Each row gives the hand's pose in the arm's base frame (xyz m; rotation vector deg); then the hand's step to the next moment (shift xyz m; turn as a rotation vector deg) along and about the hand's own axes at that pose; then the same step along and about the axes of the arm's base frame.
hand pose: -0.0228 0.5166 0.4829 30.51 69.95 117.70
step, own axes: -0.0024 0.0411 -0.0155 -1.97 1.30 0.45
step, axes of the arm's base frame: -0.0225 -0.0246 0.0287 1.19 -1.59 1.35
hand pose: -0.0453 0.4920 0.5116 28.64 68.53 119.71
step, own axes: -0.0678 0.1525 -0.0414 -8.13 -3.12 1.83
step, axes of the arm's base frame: -0.0328 -0.1276 0.1105 7.96 -3.57 -1.76
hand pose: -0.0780 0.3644 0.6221 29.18 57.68 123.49
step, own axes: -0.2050 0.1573 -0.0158 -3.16 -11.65 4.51
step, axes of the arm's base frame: 0.0637 -0.2295 0.1014 9.79 5.32 -6.48
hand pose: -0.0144 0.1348 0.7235 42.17 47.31 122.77
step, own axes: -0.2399 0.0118 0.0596 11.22 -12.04 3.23
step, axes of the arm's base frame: 0.1767 -0.1728 -0.0124 0.67 16.26 -4.05
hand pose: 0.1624 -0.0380 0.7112 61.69 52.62 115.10
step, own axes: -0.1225 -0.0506 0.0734 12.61 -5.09 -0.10
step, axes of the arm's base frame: 0.1286 -0.0528 -0.0602 -4.41 12.84 0.83
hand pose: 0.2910 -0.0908 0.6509 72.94 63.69 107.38
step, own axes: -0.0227 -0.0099 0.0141 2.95 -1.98 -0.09
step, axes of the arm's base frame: 0.0215 -0.0101 -0.0158 -1.07 3.35 -0.52
